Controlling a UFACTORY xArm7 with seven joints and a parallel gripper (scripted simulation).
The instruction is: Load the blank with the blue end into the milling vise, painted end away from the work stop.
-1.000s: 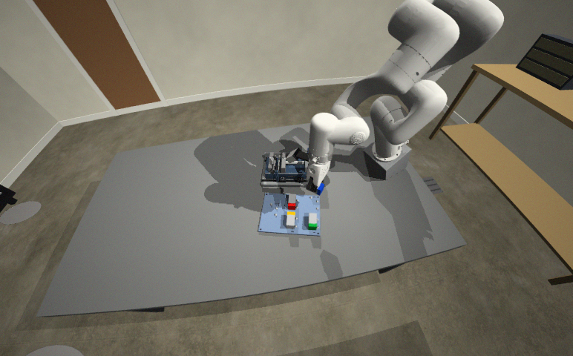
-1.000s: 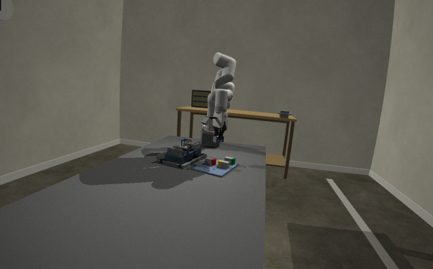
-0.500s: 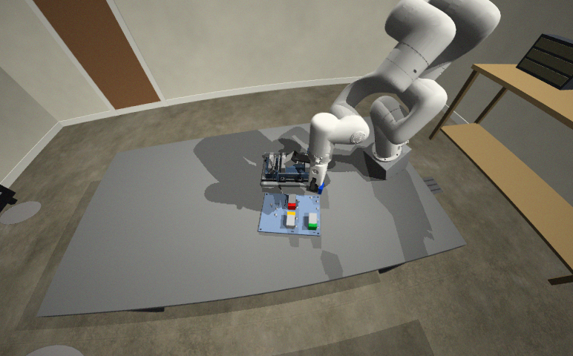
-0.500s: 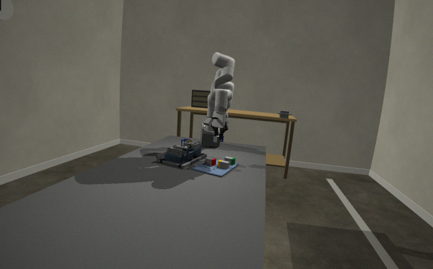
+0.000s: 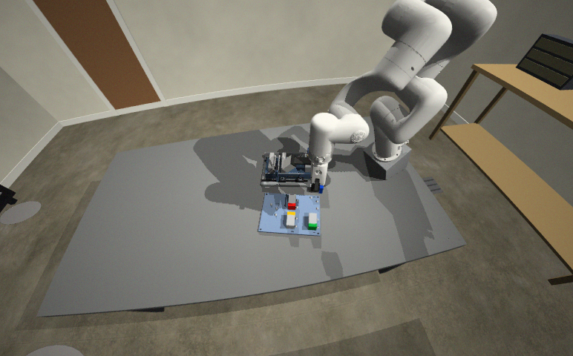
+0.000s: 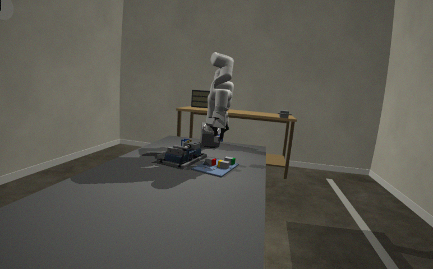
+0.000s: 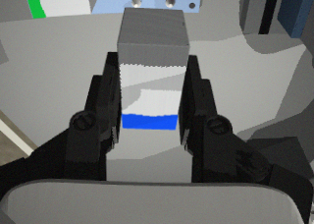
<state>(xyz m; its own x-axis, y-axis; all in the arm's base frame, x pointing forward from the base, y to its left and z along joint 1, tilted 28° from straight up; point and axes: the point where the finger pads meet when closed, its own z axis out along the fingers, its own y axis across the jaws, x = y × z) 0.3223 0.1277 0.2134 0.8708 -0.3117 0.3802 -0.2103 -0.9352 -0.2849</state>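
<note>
The blue-ended blank lies 20 mm below my hand. Also, from my hand: yellow-ended blank: 150 mm below, 100 mm ahead, 70 mm to the left; then red-ended blank: 150 mm below, 90 mm ahead, 20 mm to the right; then green-ended blank: 150 mm below, 90 mm to the left, 20 mm ahead.
</note>
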